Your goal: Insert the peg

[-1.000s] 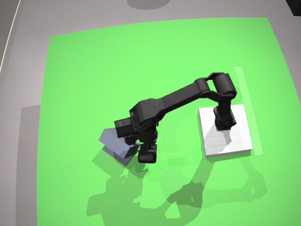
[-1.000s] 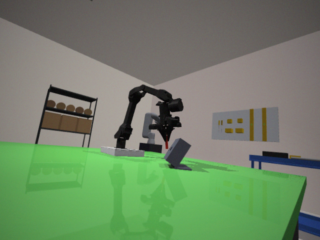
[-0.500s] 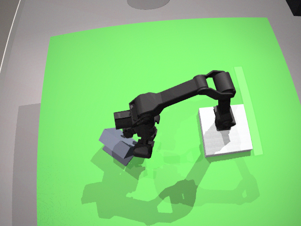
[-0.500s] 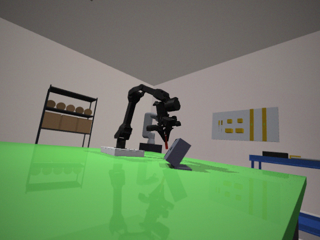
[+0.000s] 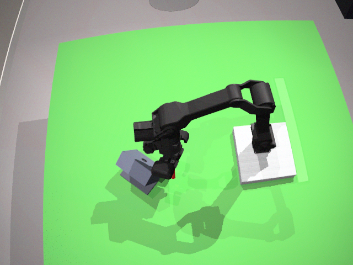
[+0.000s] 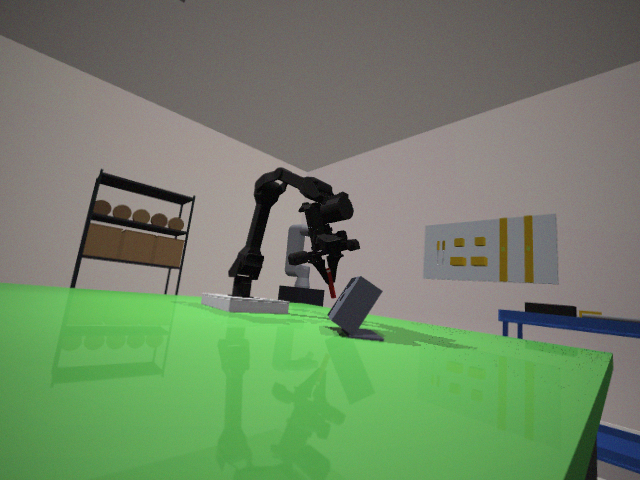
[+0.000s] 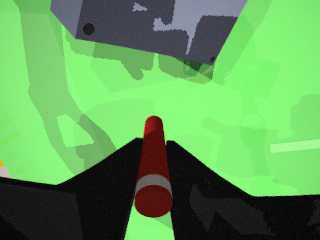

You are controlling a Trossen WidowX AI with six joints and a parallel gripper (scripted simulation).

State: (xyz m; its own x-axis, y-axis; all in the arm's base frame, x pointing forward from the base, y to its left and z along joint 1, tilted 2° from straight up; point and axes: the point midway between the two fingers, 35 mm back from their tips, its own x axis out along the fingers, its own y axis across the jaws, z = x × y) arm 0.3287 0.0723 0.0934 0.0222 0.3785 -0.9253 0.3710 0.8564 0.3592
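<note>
Now: gripper tip 110 mm short of the grey sloped panel, 30 mm to the left of it and 40 mm above it. Round my gripper tip: round red peg (10 mm to the right, 20 mm above).
</note>
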